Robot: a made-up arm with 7 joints. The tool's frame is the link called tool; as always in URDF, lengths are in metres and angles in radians. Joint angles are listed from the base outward.
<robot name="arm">
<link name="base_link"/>
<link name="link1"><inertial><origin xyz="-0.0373 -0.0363 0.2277"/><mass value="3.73"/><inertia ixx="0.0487" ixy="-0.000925" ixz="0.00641" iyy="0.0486" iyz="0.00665" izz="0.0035"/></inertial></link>
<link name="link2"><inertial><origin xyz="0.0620 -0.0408 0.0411"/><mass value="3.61"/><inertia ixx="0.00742" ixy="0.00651" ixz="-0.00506" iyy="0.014" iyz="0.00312" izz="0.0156"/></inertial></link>
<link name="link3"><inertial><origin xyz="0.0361 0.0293 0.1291"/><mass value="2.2"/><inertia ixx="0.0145" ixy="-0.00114" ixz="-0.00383" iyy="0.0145" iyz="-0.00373" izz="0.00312"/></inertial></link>
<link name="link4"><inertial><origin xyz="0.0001 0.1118 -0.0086"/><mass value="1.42"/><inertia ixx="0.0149" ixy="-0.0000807" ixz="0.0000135" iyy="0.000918" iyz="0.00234" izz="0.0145"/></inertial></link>
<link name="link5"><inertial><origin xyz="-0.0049 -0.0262 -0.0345"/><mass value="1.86"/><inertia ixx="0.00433" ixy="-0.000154" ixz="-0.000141" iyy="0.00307" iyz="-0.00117" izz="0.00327"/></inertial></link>
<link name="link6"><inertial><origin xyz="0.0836 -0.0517 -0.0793"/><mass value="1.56"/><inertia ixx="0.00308" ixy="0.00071" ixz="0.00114" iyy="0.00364" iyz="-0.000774" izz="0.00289"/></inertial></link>
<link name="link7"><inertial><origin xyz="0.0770 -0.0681 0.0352"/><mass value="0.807"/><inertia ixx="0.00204" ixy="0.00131" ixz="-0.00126" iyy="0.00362" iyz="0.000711" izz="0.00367"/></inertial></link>
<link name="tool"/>
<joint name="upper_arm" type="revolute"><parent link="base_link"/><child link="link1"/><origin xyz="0 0 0.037"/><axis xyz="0 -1 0"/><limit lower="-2.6" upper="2.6"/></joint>
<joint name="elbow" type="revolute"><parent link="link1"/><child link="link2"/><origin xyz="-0.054 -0.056 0.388"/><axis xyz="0 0 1"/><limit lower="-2.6" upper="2.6"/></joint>
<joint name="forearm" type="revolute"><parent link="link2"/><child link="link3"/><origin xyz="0.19 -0.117 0.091"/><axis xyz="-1 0 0"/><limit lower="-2.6" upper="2.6"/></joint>
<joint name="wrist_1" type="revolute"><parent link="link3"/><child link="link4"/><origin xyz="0.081 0.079 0.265"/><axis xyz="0 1 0"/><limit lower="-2.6" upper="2.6"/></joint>
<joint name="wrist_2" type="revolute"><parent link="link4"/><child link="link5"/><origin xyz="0.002 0.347 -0.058"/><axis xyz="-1 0 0"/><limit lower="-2.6" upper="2.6"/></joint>
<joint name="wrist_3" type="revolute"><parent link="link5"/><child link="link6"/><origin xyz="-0.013 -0.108 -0.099"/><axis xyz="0 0 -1"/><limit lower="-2.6" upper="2.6"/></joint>
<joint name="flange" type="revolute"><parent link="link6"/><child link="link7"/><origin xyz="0.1 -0.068 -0.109"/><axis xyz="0 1 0"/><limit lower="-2.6" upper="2.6"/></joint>
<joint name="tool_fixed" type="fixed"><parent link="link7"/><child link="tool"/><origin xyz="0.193 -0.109 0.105"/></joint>
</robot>
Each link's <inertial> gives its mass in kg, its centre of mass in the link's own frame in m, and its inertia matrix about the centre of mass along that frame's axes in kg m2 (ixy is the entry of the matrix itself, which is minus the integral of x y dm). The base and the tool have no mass. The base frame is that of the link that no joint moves.
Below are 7 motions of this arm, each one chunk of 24 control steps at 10 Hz.
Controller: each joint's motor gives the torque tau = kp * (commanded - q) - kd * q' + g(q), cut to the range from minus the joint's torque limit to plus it. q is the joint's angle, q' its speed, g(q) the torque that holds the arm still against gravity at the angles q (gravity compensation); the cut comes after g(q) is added. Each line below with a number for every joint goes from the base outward.
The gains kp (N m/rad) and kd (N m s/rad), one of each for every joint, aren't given. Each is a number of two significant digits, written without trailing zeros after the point. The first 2 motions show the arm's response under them.
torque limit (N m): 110 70 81 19 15 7.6 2
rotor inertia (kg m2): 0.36 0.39 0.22 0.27 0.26 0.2 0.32
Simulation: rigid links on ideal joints. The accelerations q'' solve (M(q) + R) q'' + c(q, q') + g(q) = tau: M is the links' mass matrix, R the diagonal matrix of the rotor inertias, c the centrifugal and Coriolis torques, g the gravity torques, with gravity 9.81 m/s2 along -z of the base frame. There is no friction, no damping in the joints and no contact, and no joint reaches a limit. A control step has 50 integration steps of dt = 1/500 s. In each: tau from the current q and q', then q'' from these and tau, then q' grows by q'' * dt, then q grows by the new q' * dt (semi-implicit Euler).
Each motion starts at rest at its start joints. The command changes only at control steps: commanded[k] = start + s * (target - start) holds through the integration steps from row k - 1 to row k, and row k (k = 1, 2, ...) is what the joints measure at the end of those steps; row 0 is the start. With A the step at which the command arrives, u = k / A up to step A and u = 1 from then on. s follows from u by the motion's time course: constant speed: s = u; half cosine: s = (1 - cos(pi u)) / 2; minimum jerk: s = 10 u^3 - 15 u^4 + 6 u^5; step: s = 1 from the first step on.
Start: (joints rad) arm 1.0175 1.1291 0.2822 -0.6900 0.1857 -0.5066 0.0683
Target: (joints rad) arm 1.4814 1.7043 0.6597 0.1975 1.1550 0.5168 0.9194
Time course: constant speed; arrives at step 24
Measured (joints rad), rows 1 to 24:
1: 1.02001 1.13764 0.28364 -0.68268 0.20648 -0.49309 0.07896
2: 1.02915 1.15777 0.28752 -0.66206 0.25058 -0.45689 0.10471
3: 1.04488 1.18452 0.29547 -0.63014 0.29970 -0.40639 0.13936
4: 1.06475 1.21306 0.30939 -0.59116 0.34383 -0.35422 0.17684
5: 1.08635 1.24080 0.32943 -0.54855 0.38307 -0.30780 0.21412
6: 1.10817 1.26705 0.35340 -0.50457 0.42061 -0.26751 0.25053
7: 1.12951 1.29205 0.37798 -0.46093 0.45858 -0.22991 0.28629
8: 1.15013 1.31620 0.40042 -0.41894 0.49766 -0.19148 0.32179
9: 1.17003 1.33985 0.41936 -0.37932 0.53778 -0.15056 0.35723
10: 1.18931 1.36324 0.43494 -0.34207 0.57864 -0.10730 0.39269
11: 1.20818 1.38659 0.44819 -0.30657 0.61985 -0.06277 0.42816
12: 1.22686 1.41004 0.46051 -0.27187 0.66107 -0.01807 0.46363
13: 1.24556 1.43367 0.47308 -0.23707 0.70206 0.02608 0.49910
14: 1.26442 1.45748 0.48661 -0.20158 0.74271 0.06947 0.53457
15: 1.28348 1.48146 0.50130 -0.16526 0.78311 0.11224 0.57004
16: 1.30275 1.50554 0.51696 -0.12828 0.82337 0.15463 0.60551
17: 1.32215 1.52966 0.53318 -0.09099 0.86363 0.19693 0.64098
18: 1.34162 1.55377 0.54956 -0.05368 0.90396 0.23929 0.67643
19: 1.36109 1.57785 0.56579 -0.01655 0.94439 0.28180 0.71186
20: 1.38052 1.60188 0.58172 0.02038 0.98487 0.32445 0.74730
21: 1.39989 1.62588 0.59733 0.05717 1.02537 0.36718 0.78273
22: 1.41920 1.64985 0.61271 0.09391 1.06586 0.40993 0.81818
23: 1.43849 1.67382 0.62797 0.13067 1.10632 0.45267 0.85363
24: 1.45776 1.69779 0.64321 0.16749 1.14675 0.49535 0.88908
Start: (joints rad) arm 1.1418 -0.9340 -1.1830 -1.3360 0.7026 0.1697 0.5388
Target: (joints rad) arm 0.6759 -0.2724 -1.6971 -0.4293 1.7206 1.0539 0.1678
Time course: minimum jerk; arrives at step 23
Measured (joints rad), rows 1 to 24:
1: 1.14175 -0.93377 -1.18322 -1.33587 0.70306 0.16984 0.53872
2: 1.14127 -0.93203 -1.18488 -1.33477 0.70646 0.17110 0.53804
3: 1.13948 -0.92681 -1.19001 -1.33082 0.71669 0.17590 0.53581
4: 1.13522 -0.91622 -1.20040 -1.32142 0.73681 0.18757 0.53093
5: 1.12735 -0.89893 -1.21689 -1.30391 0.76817 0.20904 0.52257
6: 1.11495 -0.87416 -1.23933 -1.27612 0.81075 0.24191 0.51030
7: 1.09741 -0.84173 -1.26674 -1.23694 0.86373 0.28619 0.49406
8: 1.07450 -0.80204 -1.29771 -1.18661 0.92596 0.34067 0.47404
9: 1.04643 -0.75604 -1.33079 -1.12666 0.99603 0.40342 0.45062
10: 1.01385 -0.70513 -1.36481 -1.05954 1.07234 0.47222 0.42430
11: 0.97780 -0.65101 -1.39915 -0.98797 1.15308 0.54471 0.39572
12: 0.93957 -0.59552 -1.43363 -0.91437 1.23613 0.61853 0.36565
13: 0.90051 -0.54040 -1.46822 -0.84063 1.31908 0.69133 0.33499
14: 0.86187 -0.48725 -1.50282 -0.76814 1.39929 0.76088 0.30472
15: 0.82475 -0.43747 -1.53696 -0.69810 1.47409 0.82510 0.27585
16: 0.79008 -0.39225 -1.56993 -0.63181 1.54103 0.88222 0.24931
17: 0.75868 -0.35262 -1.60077 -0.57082 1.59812 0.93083 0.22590
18: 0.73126 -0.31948 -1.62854 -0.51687 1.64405 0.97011 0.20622
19: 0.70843 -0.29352 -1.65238 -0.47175 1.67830 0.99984 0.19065
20: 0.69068 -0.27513 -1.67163 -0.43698 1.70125 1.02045 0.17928
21: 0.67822 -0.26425 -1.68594 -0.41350 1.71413 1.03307 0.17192
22: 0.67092 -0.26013 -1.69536 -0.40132 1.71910 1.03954 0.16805
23: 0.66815 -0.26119 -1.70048 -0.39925 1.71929 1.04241 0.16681
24: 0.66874 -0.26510 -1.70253 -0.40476 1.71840 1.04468 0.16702
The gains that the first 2 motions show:
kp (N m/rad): 270 180 42 17 55 19 27
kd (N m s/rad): 46 14 5.2 2.2 4 2 3.7
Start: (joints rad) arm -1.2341 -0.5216 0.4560 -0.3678 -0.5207 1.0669 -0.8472
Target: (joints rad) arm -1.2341 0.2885 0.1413 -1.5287 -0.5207 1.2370 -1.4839
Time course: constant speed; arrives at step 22
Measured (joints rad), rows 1 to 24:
1: -1.23349 -0.50507 0.45550 -0.37904 -0.51700 1.07042 -0.85493
2: -1.23319 -0.46813 0.45044 -0.40843 -0.51390 1.07879 -0.87496
3: -1.23371 -0.42433 0.43902 -0.45300 -0.51620 1.08914 -0.90337
4: -1.23453 -0.38297 0.42308 -0.50831 -0.52122 1.09861 -0.93489
5: -1.23519 -0.34557 0.40530 -0.57015 -0.52422 1.10595 -0.96619
6: -1.23551 -0.31019 0.38737 -0.63458 -0.52384 1.11138 -0.99620
7: -1.23557 -0.27488 0.36991 -0.69822 -0.52192 1.11608 -1.02516
8: -1.23548 -0.23879 0.35308 -0.75882 -0.52053 1.12133 -1.05368
9: -1.23535 -0.20190 0.33702 -0.81551 -0.52036 1.12786 -1.08225
10: -1.23524 -0.16460 0.32185 -0.86863 -0.52090 1.13569 -1.11105
11: -1.23515 -0.12729 0.30759 -0.91919 -0.52145 1.14437 -1.14004
12: -1.23512 -0.09018 0.29406 -0.96844 -0.52167 1.15333 -1.16913
13: -1.23515 -0.05330 0.28089 -1.01752 -0.52165 1.16214 -1.19822
14: -1.23523 -0.01652 0.26774 -1.06723 -0.52157 1.17059 -1.22725
15: -1.23534 0.02025 0.25433 -1.11800 -0.52158 1.17868 -1.25624
16: -1.23546 0.05707 0.24052 -1.16990 -0.52170 1.18649 -1.28519
17: -1.23555 0.09394 0.22632 -1.22273 -0.52186 1.19413 -1.31413
18: -1.23558 0.13083 0.21180 -1.27615 -0.52200 1.20170 -1.34307
19: -1.23557 0.16771 0.19707 -1.32980 -0.52209 1.20926 -1.37201
20: -1.23551 0.20459 0.18227 -1.38340 -0.52212 1.21685 -1.40096
21: -1.23542 0.24146 0.16752 -1.43676 -0.52214 1.22450 -1.42992
22: -1.23533 0.27832 0.15290 -1.48980 -0.52215 1.23222 -1.45888
23: -1.23219 0.30021 0.14441 -1.53684 -0.52809 1.23741 -1.48036
24: -1.22825 0.30388 0.14123 -1.56817 -0.53242 1.23750 -1.48969

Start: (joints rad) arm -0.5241 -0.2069 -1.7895 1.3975 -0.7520 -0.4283 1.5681
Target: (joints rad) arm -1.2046 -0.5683 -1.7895 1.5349 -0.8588 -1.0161 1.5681
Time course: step
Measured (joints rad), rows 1 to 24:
1: -0.73670 -0.50610 -1.81055 1.54534 -0.76611 -0.48173 1.58076
2: -0.92363 -0.64849 -1.86251 1.65960 -0.83240 -0.73225 1.58209
3: -1.03785 -0.62380 -1.85459 1.69379 -0.88427 -0.98157 1.57734
4: -1.12661 -0.56129 -1.81970 1.66894 -0.90516 -1.12267 1.57050
5: -1.19573 -0.51816 -1.77495 1.59957 -0.90767 -1.15644 1.56318
6: -1.23935 -0.50768 -1.72691 1.50851 -0.90041 -1.12400 1.55788
7: -1.25681 -0.52032 -1.68322 1.42472 -0.88659 -1.06950 1.55612
8: -1.25523 -0.54021 -1.65388 1.37285 -0.87119 -1.02263 1.55743
9: -1.24447 -0.55632 -1.64730 1.36314 -0.86026 -0.99596 1.56028
10: -1.23176 -0.56570 -1.66501 1.39021 -0.85643 -0.98938 1.56331
11: -1.22034 -0.57022 -1.70110 1.43955 -0.85769 -0.99615 1.56581
12: -1.21093 -0.57231 -1.74595 1.49525 -0.85994 -1.00784 1.56763
13: -1.20345 -0.57331 -1.78999 1.54497 -0.86027 -1.01766 1.56894
14: -1.19785 -0.57375 -1.82582 1.58159 -0.85836 -1.02227 1.56991
15: -1.19417 -0.57382 -1.84896 1.60264 -0.85572 -1.02190 1.57064
16: -1.19243 -0.57358 -1.85800 1.60889 -0.85397 -1.01889 1.57107
17: -1.19249 -0.57303 -1.85416 1.60306 -0.85388 -1.01589 1.57108
18: -1.19407 -0.57213 -1.84062 1.58875 -0.85520 -1.01439 1.57065
19: -1.19675 -0.57090 -1.82162 1.56974 -0.85714 -1.01446 1.56988
20: -1.20006 -0.56942 -1.80144 1.54959 -0.85894 -1.01533 1.56896
21: -1.20347 -0.56789 -1.78366 1.53130 -0.86018 -1.01614 1.56807
22: -1.20649 -0.56657 -1.77061 1.51712 -0.86077 -1.01647 1.56737
23: -1.20872 -0.56569 -1.76329 1.50833 -0.86088 -1.01638 1.56694
24: -1.20992 -0.56539 -1.76154 1.50524 -0.86070 -1.01616 1.56678

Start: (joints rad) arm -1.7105 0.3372 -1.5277 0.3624 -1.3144 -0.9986 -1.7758
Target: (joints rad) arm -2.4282 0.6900 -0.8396 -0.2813 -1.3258 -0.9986 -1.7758
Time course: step
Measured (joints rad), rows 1 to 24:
1: -1.82927 0.40988 -1.39951 0.41001 -1.34227 -1.02998 -1.78317
2: -2.06256 0.59279 -1.15810 0.30171 -1.38194 -1.06251 -1.78893
3: -2.29022 0.71645 -0.91837 -0.03556 -1.38055 -1.04688 -1.78652
4: -2.42677 0.71765 -0.76360 -0.38477 -1.32067 -0.98244 -1.78160
5: -2.48451 0.68239 -0.72383 -0.56612 -1.27076 -0.92276 -1.77679
6: -2.49921 0.66622 -0.77610 -0.57843 -1.27093 -0.90840 -1.77286
7: -2.49119 0.66693 -0.86004 -0.50129 -1.30286 -0.93868 -1.77097
8: -2.47388 0.67074 -0.92520 -0.40544 -1.33330 -0.98674 -1.77098
9: -2.45643 0.67332 -0.95266 -0.32849 -1.34561 -1.02431 -1.77184
10: -2.44308 0.67692 -0.94497 -0.28181 -1.34299 -1.03795 -1.77285
11: -2.43421 0.68278 -0.91336 -0.26165 -1.33527 -1.03072 -1.77394
12: -2.42847 0.68946 -0.87125 -0.25791 -1.32852 -1.01381 -1.77516
13: -2.42443 0.69491 -0.83089 -0.26033 -1.32412 -0.99768 -1.77639
14: -2.42141 0.69813 -0.80093 -0.26228 -1.32168 -0.98768 -1.77738
15: -2.41938 0.69917 -0.78522 -0.26182 -1.32083 -0.98433 -1.77794
16: -2.41855 0.69850 -0.78336 -0.26035 -1.32130 -0.98568 -1.77805
17: -2.41901 0.69667 -0.79213 -0.26030 -1.32267 -0.98934 -1.77779
18: -2.42063 0.69418 -0.80712 -0.26324 -1.32437 -0.99357 -1.77729
19: -2.42308 0.69154 -0.82403 -0.26922 -1.32590 -0.99735 -1.77666
20: -2.42591 0.68919 -0.83947 -0.27700 -1.32694 -1.00018 -1.77601
21: -2.42862 0.68746 -0.85129 -0.28476 -1.32744 -1.00192 -1.77545
22: -2.43080 0.68651 -0.85851 -0.29089 -1.32750 -1.00263 -1.77505
23: -2.43217 0.68633 -0.86112 -0.29435 -1.32729 -1.00252 -1.77485
24: -2.43263 0.68678 -0.85980 -0.29493 -1.32693 -1.00185 -1.77485

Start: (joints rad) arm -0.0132 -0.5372 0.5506 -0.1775 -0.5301 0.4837 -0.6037
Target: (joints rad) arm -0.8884 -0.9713 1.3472 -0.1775 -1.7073 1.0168 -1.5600
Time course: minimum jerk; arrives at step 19
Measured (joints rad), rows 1 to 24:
1: -0.01348 -0.53752 0.55057 -0.17742 -0.53074 0.48395 -0.60408
2: -0.01564 -0.53989 0.55065 -0.17695 -0.53569 0.48587 -0.60707
3: -0.02275 -0.54687 0.55239 -0.17593 -0.55158 0.49214 -0.61678
4: -0.03835 -0.56037 0.55937 -0.17478 -0.58468 0.50533 -0.63756
5: -0.06554 -0.58094 0.57614 -0.17452 -0.63848 0.52676 -0.67245
6: -0.10631 -0.60814 0.60655 -0.17658 -0.71339 0.55626 -0.72259
7: -0.16114 -0.64089 0.65235 -0.18240 -0.80744 0.59266 -0.78732
8: -0.22895 -0.67793 0.71299 -0.19288 -0.91690 0.63452 -0.86459
9: -0.30717 -0.71787 0.78609 -0.20769 -1.03657 0.68044 -0.95135
10: -0.39212 -0.75926 0.86825 -0.22468 -1.16018 0.72921 -1.04394
11: -0.47948 -0.80055 0.95571 -0.23999 -1.28102 0.77956 -1.13833
12: -0.56490 -0.84015 1.04477 -0.24895 -1.39279 0.83005 -1.23041
13: -0.64443 -0.87658 1.13187 -0.24787 -1.49035 0.87897 -1.31624
14: -0.71480 -0.90853 1.21344 -0.23581 -1.57012 0.92424 -1.39226
15: -0.77364 -0.93492 1.28579 -0.21539 -1.63022 0.96347 -1.45554
16: -0.81954 -0.95494 1.34518 -0.19191 -1.67054 0.99428 -1.50411
17: -0.85219 -0.96821 1.38838 -0.17121 -1.69288 1.01504 -1.53727
18: -0.87260 -0.97510 1.41352 -0.15752 -1.70103 1.02556 -1.55601
19: -0.88320 -0.97707 1.42085 -0.15246 -1.70076 1.02757 -1.56323
20: -0.88768 -0.97646 1.41322 -0.15512 -1.69917 1.02450 -1.56361
21: -0.88909 -0.97474 1.39565 -0.16274 -1.70053 1.02005 -1.56167
22: -0.88919 -0.97260 1.37362 -0.17177 -1.70446 1.01657 -1.56005
23: -0.88881 -0.97058 1.35199 -0.17928 -1.70860 1.01480 -1.55947
24: -0.88832 -0.96912 1.33447 -0.18373 -1.71131 1.01447 -1.55966

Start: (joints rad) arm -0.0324 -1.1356 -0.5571 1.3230 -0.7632 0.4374 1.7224
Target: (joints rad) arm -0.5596 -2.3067 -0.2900 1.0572 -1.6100 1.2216 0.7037
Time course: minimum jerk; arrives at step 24
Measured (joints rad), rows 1 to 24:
1: -0.03250 -1.13608 -0.55708 1.32309 -0.76335 0.43767 1.72220
2: -0.03325 -1.13957 -0.55699 1.32361 -0.76468 0.43969 1.72058
3: -0.03555 -1.14967 -0.55681 1.32468 -0.76975 0.44586 1.71523
4: -0.04045 -1.16930 -0.55649 1.32594 -0.78156 0.45833 1.70350
5: -0.04892 -1.20009 -0.55566 1.32677 -0.80217 0.47845 1.68325
6: -0.06177 -1.24264 -0.55358 1.32646 -0.83228 0.50673 1.65317
7: -0.07951 -1.29671 -0.54929 1.32430 -0.87161 0.54303 1.61280
8: -0.10237 -1.36145 -0.54190 1.31954 -0.91944 0.58676 1.56243
9: -0.13030 -1.43551 -0.53080 1.31153 -0.97484 0.63692 1.50293
10: -0.16296 -1.51714 -0.51566 1.29969 -1.03655 0.69221 1.43566
11: -0.19979 -1.60427 -0.49646 1.28363 -1.10302 0.75104 1.36234
12: -0.23996 -1.69456 -0.47337 1.26315 -1.17232 0.81169 1.28493
13: -0.28237 -1.78556 -0.44680 1.23831 -1.24225 0.87231 1.20557
14: -0.32574 -1.87477 -0.41743 1.20951 -1.31052 0.93105 1.12644
15: -0.36861 -1.95978 -0.38621 1.17762 -1.37487 0.98617 1.04970
16: -0.40947 -2.03836 -0.35453 1.14405 -1.43328 1.03620 0.97740
17: -0.44688 -2.10862 -0.32407 1.11064 -1.48420 1.08007 0.91138
18: -0.47964 -2.16901 -0.29674 1.07954 -1.52662 1.11716 0.85324
19: -0.50689 -2.21846 -0.27436 1.05284 -1.56014 1.14735 0.80421
20: -0.52823 -2.25641 -0.25832 1.03230 -1.58489 1.17086 0.76509
21: -0.54374 -2.28292 -0.24930 1.01907 -1.60142 1.18823 0.73615
22: -0.55393 -2.29883 -0.24711 1.01354 -1.61067 1.20023 0.71697
23: -0.55966 -2.30594 -0.25072 1.01525 -1.61393 1.20789 0.70634
24: -0.56213 -2.30718 -0.25851 1.02299 -1.61306 1.21263 0.70218

